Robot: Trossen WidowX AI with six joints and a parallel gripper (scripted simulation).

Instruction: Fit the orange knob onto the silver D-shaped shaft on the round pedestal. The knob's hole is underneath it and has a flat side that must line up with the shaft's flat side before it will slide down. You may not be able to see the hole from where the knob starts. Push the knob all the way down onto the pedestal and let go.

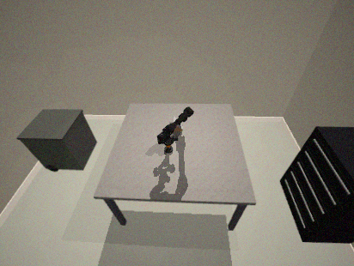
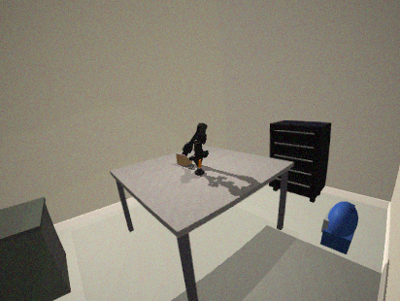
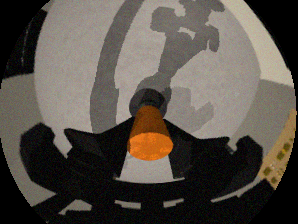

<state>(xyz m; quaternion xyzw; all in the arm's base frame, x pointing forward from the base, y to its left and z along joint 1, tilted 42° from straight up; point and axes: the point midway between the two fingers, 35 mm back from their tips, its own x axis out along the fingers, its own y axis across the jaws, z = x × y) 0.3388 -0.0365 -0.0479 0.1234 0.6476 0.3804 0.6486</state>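
The orange knob is 30 mm above my gripper tip. Also, from my gripper tip: dark round pedestal 40 mm below.
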